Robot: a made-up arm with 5 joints. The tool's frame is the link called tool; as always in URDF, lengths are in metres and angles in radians.
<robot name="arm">
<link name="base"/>
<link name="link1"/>
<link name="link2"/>
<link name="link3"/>
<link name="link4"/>
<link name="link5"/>
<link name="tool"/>
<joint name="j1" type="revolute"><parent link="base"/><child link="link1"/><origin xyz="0.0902 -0.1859 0.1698" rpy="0 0 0"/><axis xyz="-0.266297 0.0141 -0.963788"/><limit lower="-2.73" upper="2.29" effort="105" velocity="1.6"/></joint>
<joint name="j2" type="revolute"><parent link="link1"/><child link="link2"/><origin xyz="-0.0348 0.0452 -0.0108" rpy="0 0 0"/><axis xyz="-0.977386 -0.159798 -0.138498"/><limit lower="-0.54" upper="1.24" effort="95" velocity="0.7"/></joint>
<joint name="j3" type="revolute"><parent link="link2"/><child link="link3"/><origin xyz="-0.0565 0.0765 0.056" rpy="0 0 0"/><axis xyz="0.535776 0.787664 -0.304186"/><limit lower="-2.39" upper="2.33" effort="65" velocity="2.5"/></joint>
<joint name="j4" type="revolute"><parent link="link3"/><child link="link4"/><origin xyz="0.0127 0.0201 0.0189" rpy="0 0 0"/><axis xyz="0 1 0"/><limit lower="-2.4" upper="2.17" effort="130" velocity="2.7"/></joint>
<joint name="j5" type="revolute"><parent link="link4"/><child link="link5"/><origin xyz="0.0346 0.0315 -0.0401" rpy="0 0 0"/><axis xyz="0 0 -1"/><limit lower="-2.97" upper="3.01" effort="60" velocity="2.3"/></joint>
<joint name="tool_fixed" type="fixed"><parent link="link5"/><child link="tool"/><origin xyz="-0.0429 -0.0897 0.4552" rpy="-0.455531 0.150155 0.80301"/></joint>
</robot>
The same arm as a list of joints. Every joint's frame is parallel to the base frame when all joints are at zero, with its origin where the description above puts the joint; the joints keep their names.
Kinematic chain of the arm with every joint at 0, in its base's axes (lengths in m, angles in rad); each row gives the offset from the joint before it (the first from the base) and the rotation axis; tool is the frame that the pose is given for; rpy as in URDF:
j1: xyz 0.0902 -0.1859 0.1698 axis -0.266297 0.0141 -0.963788
j2: xyz -0.0348 0.0452 -0.0108 axis -0.977386 -0.159798 -0.138498
j3: xyz -0.0565 0.0765 0.056 axis 0.535776 0.787664 -0.304186
j4: xyz 0.0127 0.0201 0.0189 axis +y
j5: xyz 0.0346 0.0315 -0.0401 axis -z
tool: xyz -0.0429 -0.0897 0.4552 rpy -0.4555 0.1502 0.803
Joint limits (rad, base to tool): -2.73..2.29 -0.54..1.24 -2.39..2.33 -2.4..2.17 -2.97..3.01

